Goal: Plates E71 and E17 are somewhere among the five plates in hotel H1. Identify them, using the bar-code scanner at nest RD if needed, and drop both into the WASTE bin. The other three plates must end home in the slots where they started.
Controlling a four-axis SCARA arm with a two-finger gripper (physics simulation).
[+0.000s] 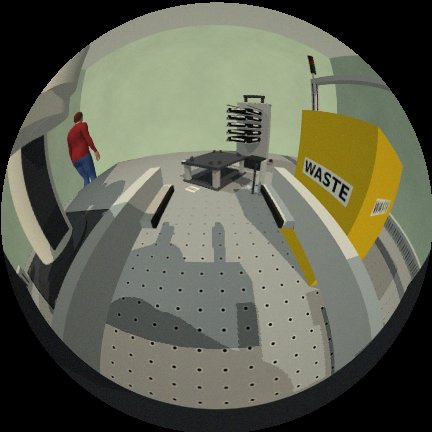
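Pixels of known places: gripper, between the fingertips: (216, 176); arm's base, origin of its link: (58, 247).
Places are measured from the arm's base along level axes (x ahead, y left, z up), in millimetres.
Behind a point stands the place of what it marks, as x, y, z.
My gripper (216, 176) @(407, -11, 136) has its two grey fingers drawn in to a narrow setting, with a gap between the black pads and no plate in it. The yellow WASTE bin (332, 142) @(523, 6, 178) stands close on the right, behind the right finger. A hotel (266, 127) @(611, 475, 171) with a grey back panel and several dark shelf levels stands at the back, right of centre. Whether plates lie on its levels, and any plate names, cannot be made out. A low dark platform (207, 161) @(389, 263, 73) on grey posts stands in front of and left of the hotel; its label is unreadable.
A small black device on a post (254, 175) @(496, 199, 59) stands at the platform's right. A person in a red top (78, 142) stands at the back left. A signal light (312, 65) @(1017, 686, 745) rises behind the bin. The perforated deck (200, 370) @(389, -139, 13) lies below the fingers.
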